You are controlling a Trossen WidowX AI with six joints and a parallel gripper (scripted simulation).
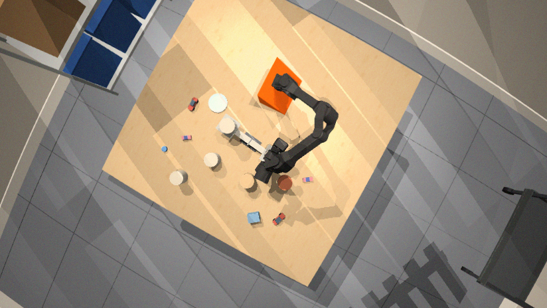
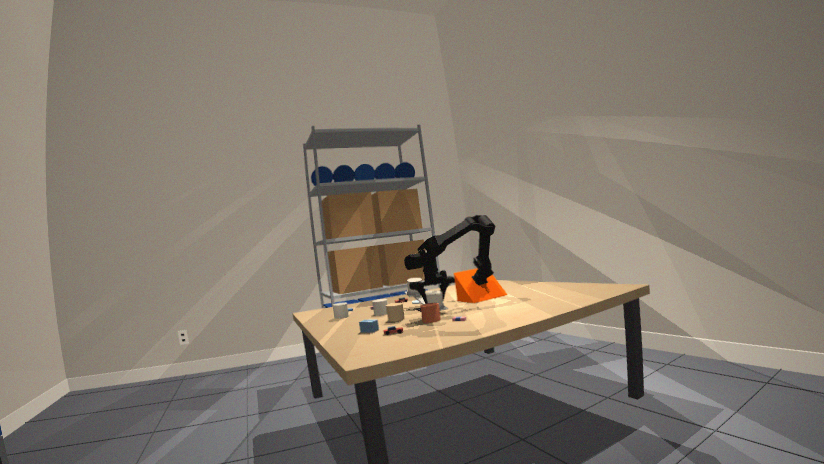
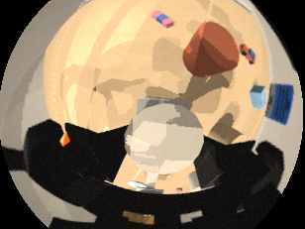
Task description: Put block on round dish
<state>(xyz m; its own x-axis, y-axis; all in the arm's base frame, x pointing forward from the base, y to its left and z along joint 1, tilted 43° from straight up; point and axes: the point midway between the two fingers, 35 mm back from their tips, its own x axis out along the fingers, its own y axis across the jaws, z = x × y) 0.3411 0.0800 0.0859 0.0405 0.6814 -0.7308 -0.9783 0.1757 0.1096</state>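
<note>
Right now the terracotta cup is 8 cm ahead of my gripper tip, 12 cm to the left of it and 1 cm below it. Round my gripper tip: round pale blue dish (14 cm behind, 37 cm to the right, 4 cm below); then small grey block (1 cm below); then blue cube (32 cm ahead, 4 cm to the left, 3 cm below).
</note>
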